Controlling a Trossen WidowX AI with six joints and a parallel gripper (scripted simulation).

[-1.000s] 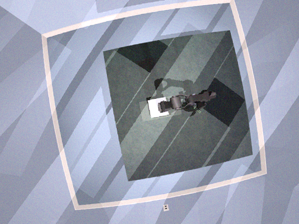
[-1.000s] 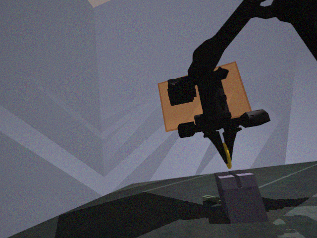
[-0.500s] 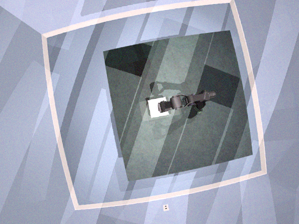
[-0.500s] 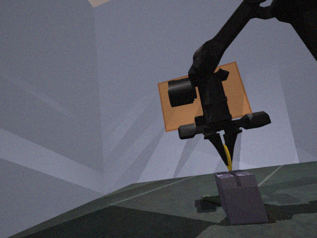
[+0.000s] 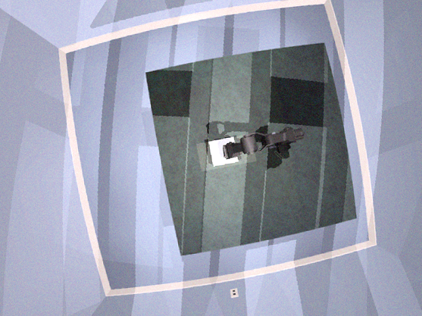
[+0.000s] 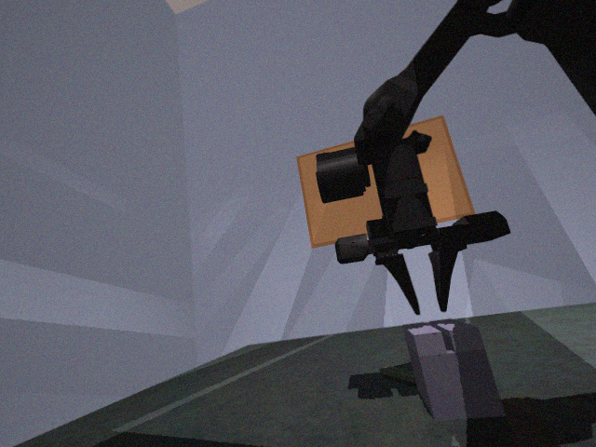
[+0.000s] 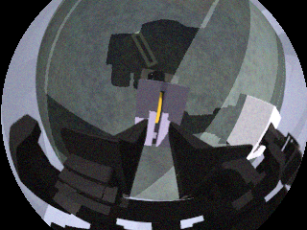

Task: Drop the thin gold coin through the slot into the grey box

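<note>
My gripper tip is 50 mm above the gold coin.
</note>
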